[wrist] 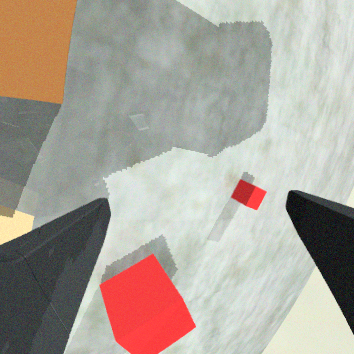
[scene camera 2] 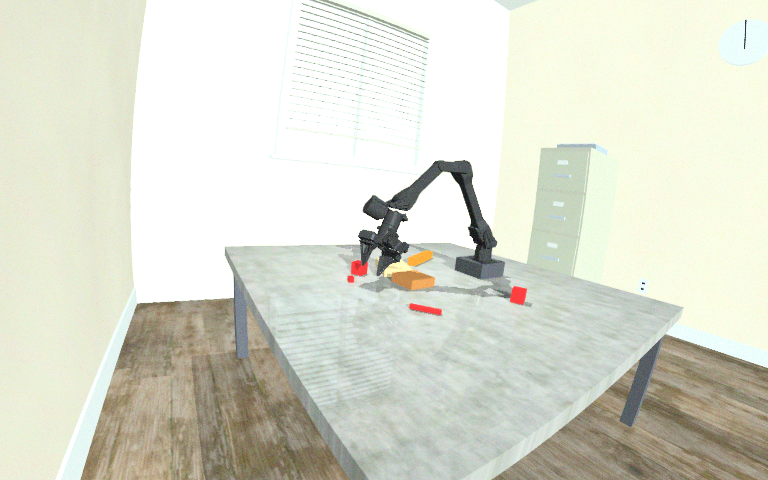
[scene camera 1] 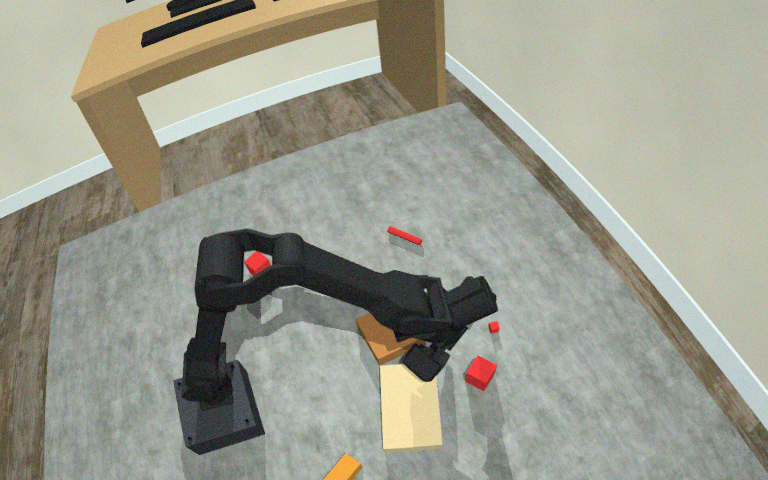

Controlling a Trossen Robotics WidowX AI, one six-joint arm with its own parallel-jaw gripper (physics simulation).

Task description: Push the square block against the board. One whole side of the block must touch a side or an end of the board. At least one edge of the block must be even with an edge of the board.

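Places are measured from the arm's base along level axes (x back, y right, z up), in millimetres.
Pixels of known places: gripper, fingertip midpoint: (wrist: 198, 202) (scene camera 2: 370, 270) (scene camera 1: 463, 335); arm's base at its link origin: (scene camera 2: 482, 260) (scene camera 1: 214, 391).
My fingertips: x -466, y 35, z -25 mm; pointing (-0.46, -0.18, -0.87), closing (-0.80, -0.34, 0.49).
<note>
Ahead of a thing's pixels: the offset from my fingertips to its top centre.
The brown square block {dy -69, dx +119, dz -1 mm} (scene camera 1: 370, 333) (scene camera 2: 412, 280) (wrist: 32, 45) lies flat near the far end of the cream rectangular board {dy +90, dx +139, dz -1 mm} (scene camera 1: 396, 410) (scene camera 2: 399, 268) (wrist: 15, 229). The block is turned at an angle to the board. One of its corners is close to the board's far left corner in scene camera 1; whether they touch is unclear. The arm hides part of the block there. My gripper (scene camera 1: 443, 348) (scene camera 2: 370, 270) (wrist: 198, 202) is open and empty, low beside the far right part of the board, on the side toward the larger red cube.
A larger red cube {dy +80, dx +0, dz +9 mm} (scene camera 1: 480, 372) (scene camera 2: 359, 268) (wrist: 147, 305) and a tiny red cube {dy -2, dx -67, dz -15 mm} (scene camera 1: 493, 327) (scene camera 2: 350, 279) (wrist: 250, 194) lie right of the board. A red rod {dy -286, dx +8, dz -17 mm} (scene camera 1: 404, 235) (scene camera 2: 425, 309), another red cube {dy -322, dx +334, dz +9 mm} (scene camera 1: 257, 262) (scene camera 2: 518, 294) and an orange bar {dy +212, dx +352, dz +0 mm} (scene camera 1: 343, 468) (scene camera 2: 420, 258) lie farther off.
</note>
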